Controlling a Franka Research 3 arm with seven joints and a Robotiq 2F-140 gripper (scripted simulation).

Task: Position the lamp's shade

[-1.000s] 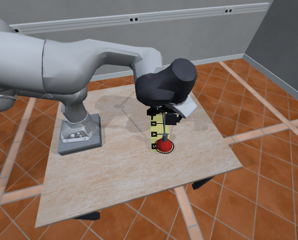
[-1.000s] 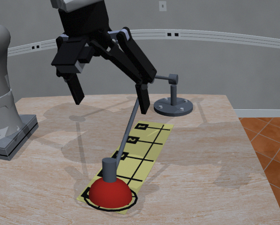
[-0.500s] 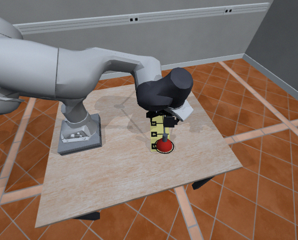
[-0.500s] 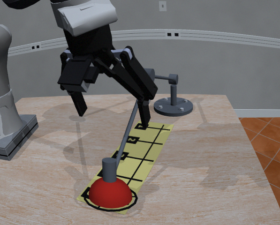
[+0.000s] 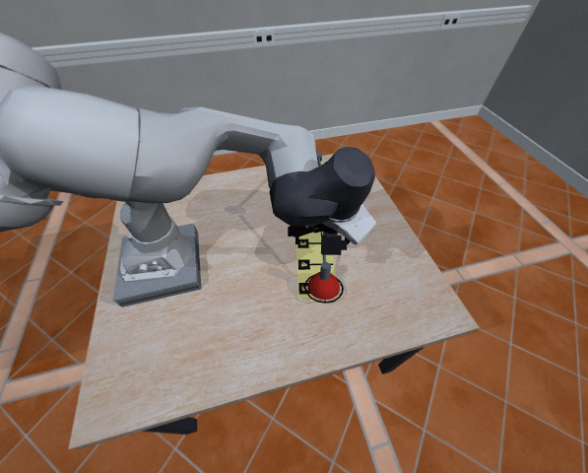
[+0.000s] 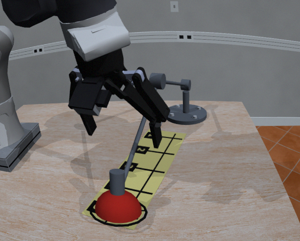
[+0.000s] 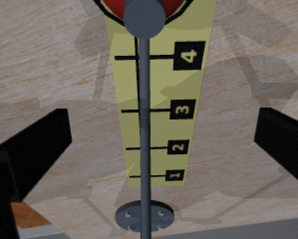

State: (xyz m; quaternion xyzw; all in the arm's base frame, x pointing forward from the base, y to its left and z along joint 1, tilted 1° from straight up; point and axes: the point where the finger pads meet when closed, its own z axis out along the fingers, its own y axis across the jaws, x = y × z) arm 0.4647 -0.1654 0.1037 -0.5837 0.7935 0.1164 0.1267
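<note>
Right now my hand is 20 mm short of the yellow numbered strip, 100 mm to the right of it and 160 mm above it. Round my hand: round grey lamp foot 150 mm ahead, 440 mm to the left, 130 mm below.
</note>
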